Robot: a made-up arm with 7 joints.
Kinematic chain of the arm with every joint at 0, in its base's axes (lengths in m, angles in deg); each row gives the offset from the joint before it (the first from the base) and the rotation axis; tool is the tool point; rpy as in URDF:
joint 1: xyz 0 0 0 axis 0.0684 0.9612 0.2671
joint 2: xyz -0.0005 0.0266 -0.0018 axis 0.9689 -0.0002 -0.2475
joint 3: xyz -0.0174 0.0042 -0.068 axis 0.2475 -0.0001 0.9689
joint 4: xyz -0.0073 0 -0.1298 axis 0.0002 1 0
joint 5: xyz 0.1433 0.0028 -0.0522 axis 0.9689 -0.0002 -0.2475
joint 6: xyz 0.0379 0 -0.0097 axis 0.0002 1 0
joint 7: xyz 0.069 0 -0.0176 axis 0.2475 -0.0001 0.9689
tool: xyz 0 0 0 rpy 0 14.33 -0.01
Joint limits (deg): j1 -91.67..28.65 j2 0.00..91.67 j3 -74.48..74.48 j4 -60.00..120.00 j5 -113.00..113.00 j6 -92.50..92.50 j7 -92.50..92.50
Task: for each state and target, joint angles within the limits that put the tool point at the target. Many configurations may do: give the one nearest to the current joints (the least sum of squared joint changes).
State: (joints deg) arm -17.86 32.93 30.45 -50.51 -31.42 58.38 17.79
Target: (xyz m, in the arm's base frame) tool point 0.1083 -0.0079 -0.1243
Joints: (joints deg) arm 10.90 32.53 -3.76 -60.00 -77.94 76.37 17.79
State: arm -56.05 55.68 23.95 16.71 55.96 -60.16 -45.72
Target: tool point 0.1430 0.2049 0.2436
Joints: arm -70.56 72.35 41.80 7.27 51.31 -59.31 -45.72
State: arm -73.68 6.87 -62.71 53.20 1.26 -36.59 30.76
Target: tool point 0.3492 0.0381 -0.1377
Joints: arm -60.48 49.35 -55.84 34.75 -0.29 -62.99 30.76
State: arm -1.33 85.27 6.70 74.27 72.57 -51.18 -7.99
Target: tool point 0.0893 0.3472 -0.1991
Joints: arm 7.17 73.86 -0.13 49.76 65.83 -79.22 -7.99
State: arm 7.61 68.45 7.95 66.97 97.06 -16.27 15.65
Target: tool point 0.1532 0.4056 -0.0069
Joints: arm 16.97 69.54 51.65 23.20 94.83 -9.47 15.65
